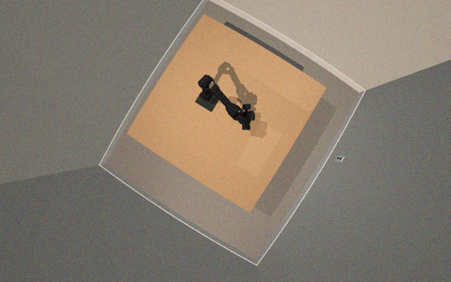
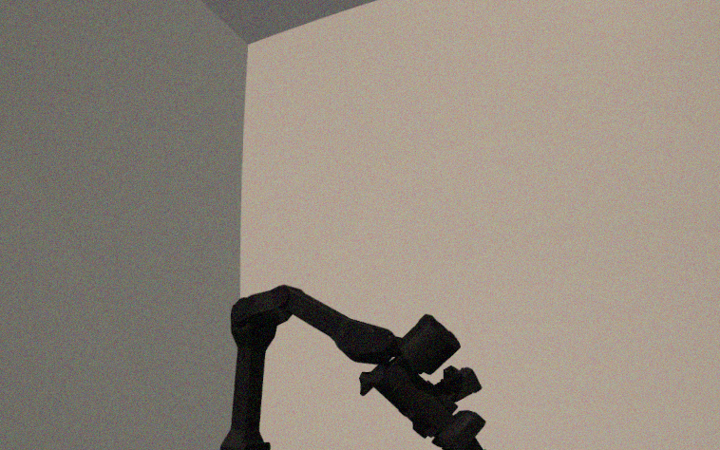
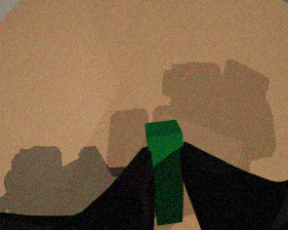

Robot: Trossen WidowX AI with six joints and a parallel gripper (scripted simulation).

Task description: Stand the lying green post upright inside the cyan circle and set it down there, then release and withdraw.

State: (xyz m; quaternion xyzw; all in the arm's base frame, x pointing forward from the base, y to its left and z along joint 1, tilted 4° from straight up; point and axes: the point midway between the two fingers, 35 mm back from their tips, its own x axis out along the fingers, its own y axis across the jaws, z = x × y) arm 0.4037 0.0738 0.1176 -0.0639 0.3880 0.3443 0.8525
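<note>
The cyan circle lies 90 mm behind my gripper tip, 10 mm to the right of it and 120 mm below it. Round my gripper tip: green post: 10 mm behind, 10 mm to the right, 10 mm below.
</note>
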